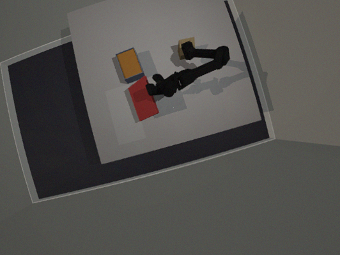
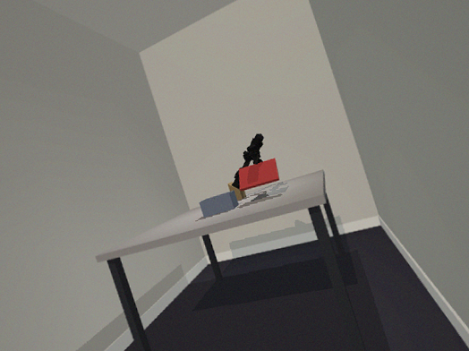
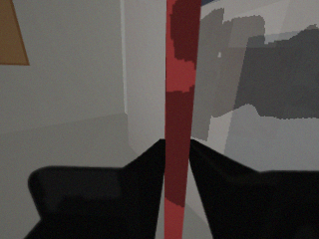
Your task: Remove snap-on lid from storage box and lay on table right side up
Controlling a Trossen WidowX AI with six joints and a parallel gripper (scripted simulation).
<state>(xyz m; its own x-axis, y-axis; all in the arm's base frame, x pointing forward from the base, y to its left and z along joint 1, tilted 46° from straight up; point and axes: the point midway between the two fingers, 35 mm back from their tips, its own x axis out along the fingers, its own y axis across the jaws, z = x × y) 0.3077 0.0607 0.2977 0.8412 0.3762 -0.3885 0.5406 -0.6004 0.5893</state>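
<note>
Right now my gripper tip is 7 cm short of the red lid and 5 cm above it. The rest, counted from my gripper tip: storage box: 30 cm to the right, 16 cm below, 6 cm ahead.
</note>
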